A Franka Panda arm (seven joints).
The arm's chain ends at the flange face. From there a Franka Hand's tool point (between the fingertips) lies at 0.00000 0.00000 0.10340 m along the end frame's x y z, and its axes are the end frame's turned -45 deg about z.
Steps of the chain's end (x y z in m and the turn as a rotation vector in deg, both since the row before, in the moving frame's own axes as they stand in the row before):
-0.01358, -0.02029, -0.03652, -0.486, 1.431, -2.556
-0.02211, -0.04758, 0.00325, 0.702, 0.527, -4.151
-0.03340, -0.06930, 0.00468, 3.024, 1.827, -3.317
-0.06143, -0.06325, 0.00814, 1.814, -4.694, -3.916
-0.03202, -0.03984, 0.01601, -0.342, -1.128, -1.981
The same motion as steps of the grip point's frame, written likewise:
0.00600, -0.02153, -0.03656, -1.356, 0.668, -2.556
0.01957, -0.04956, 0.00324, 0.124, 0.869, -4.151
0.03152, -0.07432, 0.00448, 0.846, 3.430, -3.317
-0.00266, -0.09632, 0.00774, 4.602, -2.036, -3.916
0.00364, -0.05178, 0.01599, 0.556, -1.039, -1.981

